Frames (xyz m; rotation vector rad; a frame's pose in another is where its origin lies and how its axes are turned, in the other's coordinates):
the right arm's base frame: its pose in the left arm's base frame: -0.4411 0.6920 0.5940 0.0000 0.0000 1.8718
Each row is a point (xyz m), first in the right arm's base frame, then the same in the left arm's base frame.
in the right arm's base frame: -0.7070 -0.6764 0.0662
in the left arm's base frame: 0.4145 0.2173 0.6602
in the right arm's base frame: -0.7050 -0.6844 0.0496
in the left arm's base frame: 0.4215 0.2216 0.6436
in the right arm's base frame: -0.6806 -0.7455 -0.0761
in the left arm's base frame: 0.4727 0.2630 0.5179
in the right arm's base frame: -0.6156 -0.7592 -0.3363
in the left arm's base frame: 0.4665 0.3292 0.2577
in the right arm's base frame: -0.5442 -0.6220 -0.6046
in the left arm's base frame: 0.3143 0.3567 -0.0106
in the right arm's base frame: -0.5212 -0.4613 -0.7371
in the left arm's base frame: 0.1540 0.3310 -0.1431
